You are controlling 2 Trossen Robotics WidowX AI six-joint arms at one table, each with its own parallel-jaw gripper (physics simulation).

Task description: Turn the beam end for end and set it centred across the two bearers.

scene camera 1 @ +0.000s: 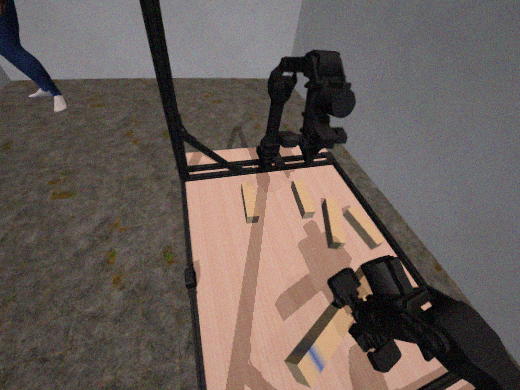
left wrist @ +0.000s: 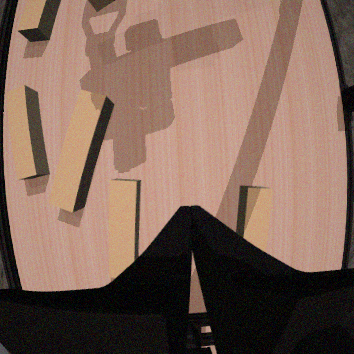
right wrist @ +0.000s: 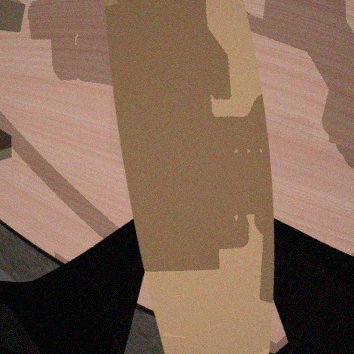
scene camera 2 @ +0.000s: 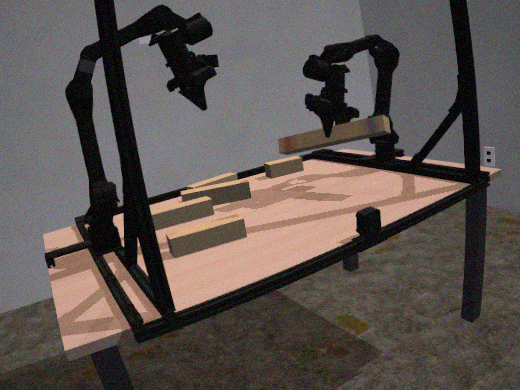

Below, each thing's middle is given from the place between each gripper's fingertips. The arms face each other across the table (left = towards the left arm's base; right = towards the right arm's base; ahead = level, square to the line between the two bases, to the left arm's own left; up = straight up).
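Beam [scene camera 1: 310, 356]: visible, 10 mm above my right hand.
The beam is 13 cm below my left hand, 35 cm to the right of it and 3 cm behind it.
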